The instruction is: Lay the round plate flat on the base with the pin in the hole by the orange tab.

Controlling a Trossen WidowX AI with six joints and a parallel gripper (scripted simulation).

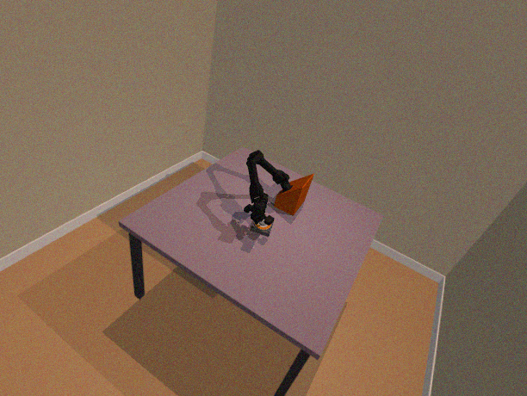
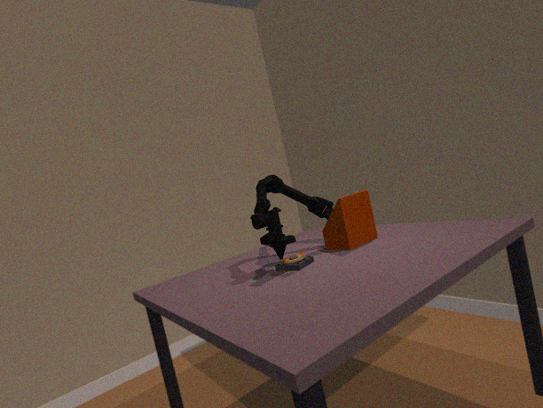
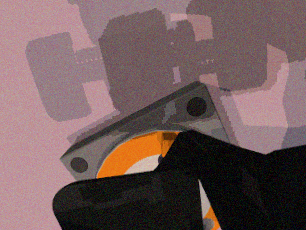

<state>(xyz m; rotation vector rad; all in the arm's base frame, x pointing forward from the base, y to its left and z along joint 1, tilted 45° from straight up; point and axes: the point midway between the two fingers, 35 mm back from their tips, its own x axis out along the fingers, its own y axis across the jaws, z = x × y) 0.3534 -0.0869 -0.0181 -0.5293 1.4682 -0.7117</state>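
My gripper tip is 30 mm past the round plate, 20 mm to the right of it and 10 mm above it. Also, from my gripper tip: square grey base 50 mm behind, 30 mm to the left, 20 mm below.
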